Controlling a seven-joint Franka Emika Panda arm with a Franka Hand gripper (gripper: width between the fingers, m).
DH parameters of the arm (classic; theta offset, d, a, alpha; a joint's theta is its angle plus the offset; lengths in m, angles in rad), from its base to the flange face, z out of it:
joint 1: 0 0.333 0 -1.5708
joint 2: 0 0 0 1.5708
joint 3: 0 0.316 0.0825 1.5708
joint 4: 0 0 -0.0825 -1.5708
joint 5: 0 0.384 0 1.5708
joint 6: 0 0 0.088 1.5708
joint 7: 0 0.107 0 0
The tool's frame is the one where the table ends.
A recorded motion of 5 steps. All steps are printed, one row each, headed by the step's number.
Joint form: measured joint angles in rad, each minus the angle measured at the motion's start. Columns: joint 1, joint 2, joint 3, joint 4, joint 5, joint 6, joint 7.
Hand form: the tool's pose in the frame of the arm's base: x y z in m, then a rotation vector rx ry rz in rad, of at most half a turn. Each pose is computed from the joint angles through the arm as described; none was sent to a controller.
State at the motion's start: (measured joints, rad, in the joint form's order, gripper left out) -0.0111 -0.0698 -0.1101 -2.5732 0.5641 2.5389 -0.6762
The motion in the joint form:
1: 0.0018 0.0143 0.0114 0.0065 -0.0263 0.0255 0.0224
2: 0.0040 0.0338 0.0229 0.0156 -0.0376 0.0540 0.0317
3: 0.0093 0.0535 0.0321 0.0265 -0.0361 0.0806 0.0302
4: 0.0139 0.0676 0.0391 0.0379 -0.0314 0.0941 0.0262
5: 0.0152 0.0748 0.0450 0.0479 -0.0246 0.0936 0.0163
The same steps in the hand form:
1: 0.4462 -0.0560 0.2879 -2.8615 -0.1422 -0.2325
2: 0.4517 -0.0523 0.2851 -2.8804 -0.1550 -0.2453
3: 0.4575 -0.0481 0.2826 -2.8915 -0.1697 -0.2635
4: 0.4625 -0.0442 0.2816 -2.8947 -0.1833 -0.2760
5: 0.4660 -0.0412 0.2820 -2.8906 -0.2000 -0.2813

